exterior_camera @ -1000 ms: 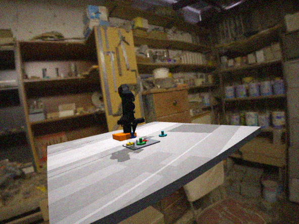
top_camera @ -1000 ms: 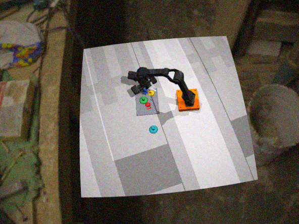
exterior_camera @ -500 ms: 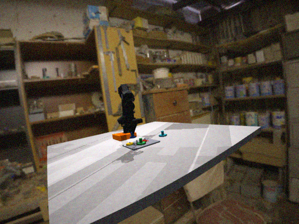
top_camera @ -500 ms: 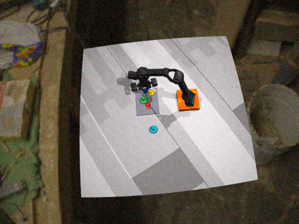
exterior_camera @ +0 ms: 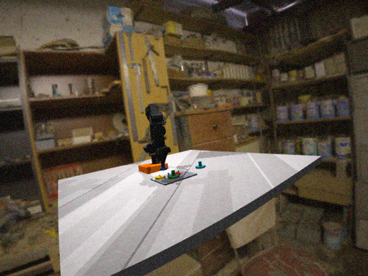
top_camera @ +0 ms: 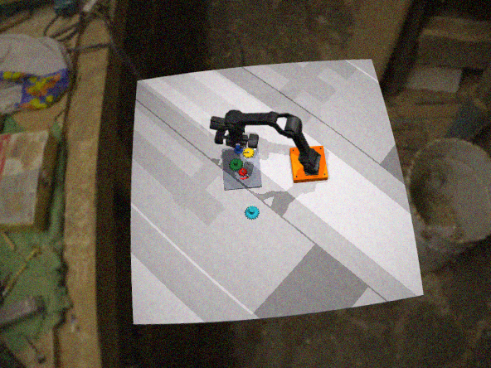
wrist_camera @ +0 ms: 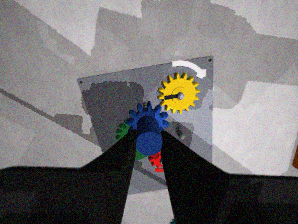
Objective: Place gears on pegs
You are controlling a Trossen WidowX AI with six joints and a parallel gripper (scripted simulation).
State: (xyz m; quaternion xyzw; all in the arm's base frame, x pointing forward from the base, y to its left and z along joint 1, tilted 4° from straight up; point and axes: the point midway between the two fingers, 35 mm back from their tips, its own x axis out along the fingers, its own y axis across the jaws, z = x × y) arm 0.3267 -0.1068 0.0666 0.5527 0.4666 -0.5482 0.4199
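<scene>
My gripper tip is 7 cm above the yellow gear, 4 cm past it and 1 cm to the left of it. The rest, counted from my gripper tip: white arrow 8 cm below, 6 cm behind, 4 cm to the right; blue gear 1 cm below; green gear 6 cm below, 5 cm to the left, 2 cm ahead.
</scene>
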